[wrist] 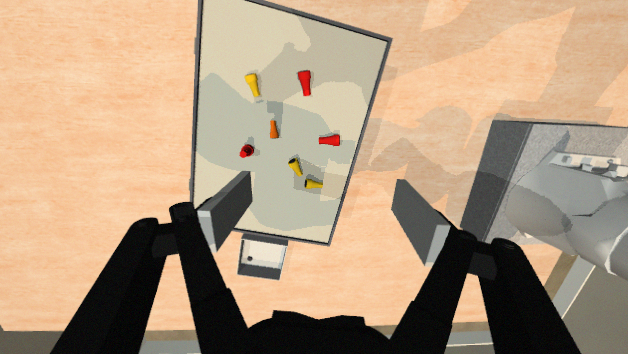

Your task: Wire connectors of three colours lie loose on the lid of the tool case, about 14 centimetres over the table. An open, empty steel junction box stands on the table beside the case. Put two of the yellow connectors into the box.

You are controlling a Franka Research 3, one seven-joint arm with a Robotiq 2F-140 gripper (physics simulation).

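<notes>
The tool case lid (290, 215) is a pale panel with a dark rim, left of the view's middle. A yellow connector (253, 85) lies near its upper left. Two more yellow connectors, one (295, 167) and another (313, 184), lie close together at its lower right. Red connectors (305, 83) (329, 140) (246, 151) and a smaller orange connector (274, 129) lie among them. The junction box (262, 272), small and open-topped with a dark spot inside, stands just below the lid's lower edge. My gripper (321, 190) is open and empty, above the lid's lower right part and the table.
A grey open container (495, 170) stands at the right on the wooden table (100, 125). A light grey rounded object (560, 200) with a pale slotted strip is over it, partly cut off by the view. The table's edge runs along the bottom.
</notes>
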